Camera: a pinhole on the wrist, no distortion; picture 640 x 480 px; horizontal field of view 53.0 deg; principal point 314.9 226.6 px. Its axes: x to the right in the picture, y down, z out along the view. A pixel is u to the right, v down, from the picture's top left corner.
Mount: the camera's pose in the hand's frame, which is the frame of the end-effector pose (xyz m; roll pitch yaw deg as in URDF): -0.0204 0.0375 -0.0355 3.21 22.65 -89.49
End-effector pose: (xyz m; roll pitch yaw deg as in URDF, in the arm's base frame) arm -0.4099 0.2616 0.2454 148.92 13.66 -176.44
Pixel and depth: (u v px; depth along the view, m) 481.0 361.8 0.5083
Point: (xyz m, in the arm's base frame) -0.3540 0.2246 -0.2326
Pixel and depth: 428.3 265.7 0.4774
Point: -0.2919 0.2694 -0.1743
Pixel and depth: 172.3 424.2 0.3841
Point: -0.4179 0.4175 -0.0868
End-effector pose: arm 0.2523 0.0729 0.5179 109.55 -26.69 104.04
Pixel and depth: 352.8 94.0 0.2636
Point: 0.4126 0.0961 0.3534
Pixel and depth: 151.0 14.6 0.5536
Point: 0.7406 0.0794 0.2217
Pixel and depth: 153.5 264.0 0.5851
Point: 0.7272 0.2847 0.2975
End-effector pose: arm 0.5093 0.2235 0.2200 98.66 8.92 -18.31
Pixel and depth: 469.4 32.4 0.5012
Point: 0.1746 -0.0111 -0.0634
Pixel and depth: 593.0 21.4 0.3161
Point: 0.2946 0.1218 0.0074
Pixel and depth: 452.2 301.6 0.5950
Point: 0.3410 -0.1583 -0.1551
